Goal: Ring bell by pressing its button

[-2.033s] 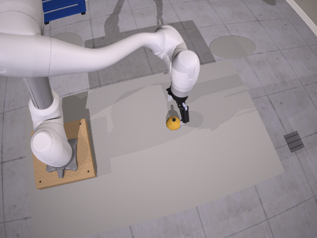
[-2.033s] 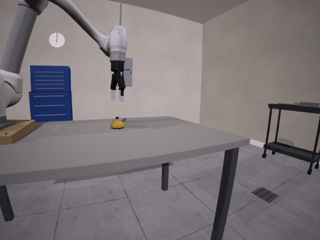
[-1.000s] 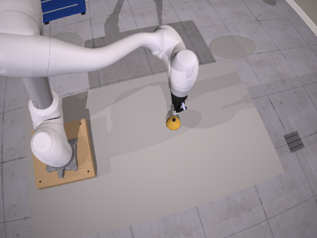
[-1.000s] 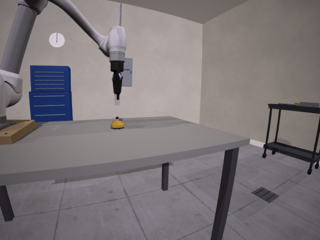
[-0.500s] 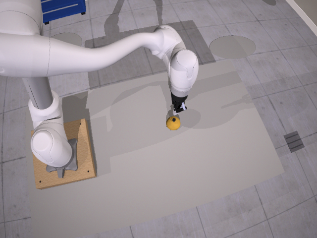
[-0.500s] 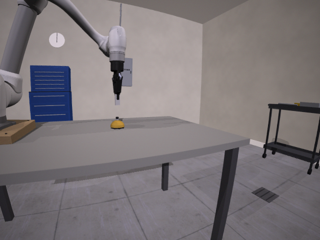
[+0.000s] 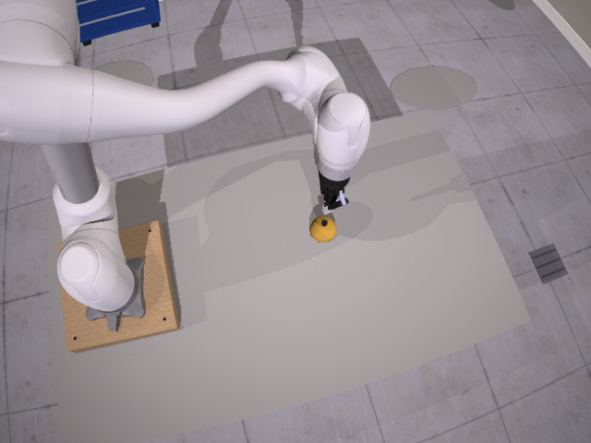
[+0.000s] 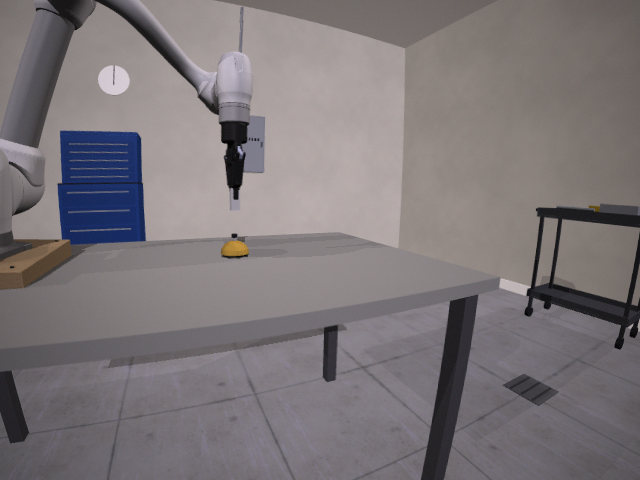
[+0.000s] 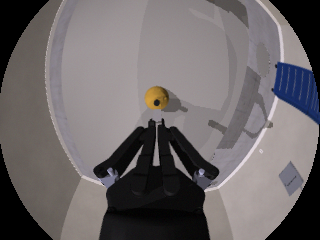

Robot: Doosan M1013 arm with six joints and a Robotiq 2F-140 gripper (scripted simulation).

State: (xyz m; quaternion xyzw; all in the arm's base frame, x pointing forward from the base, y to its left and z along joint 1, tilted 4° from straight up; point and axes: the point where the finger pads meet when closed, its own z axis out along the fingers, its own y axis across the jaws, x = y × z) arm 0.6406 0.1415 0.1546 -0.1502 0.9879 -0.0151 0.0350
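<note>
Right now my hand is 110 mm above the small dark button. Also, from my hand: yellow dome bell (130 mm below).
</note>
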